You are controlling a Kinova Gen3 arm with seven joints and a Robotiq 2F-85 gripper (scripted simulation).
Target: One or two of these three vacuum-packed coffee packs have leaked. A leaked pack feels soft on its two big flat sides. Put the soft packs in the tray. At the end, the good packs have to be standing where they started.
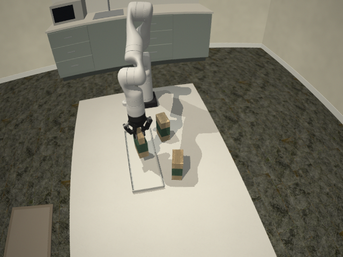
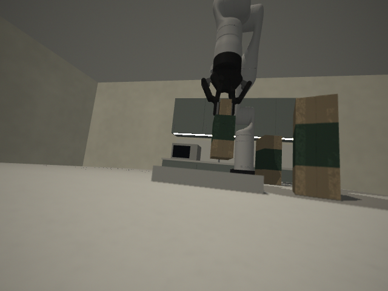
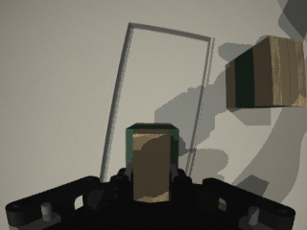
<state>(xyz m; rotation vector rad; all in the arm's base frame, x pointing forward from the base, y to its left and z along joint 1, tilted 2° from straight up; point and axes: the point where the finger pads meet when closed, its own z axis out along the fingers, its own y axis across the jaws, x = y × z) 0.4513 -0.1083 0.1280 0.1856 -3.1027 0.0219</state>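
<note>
Right now my hand is 17 cm above the tray and 1 cm to the left of it.
</note>
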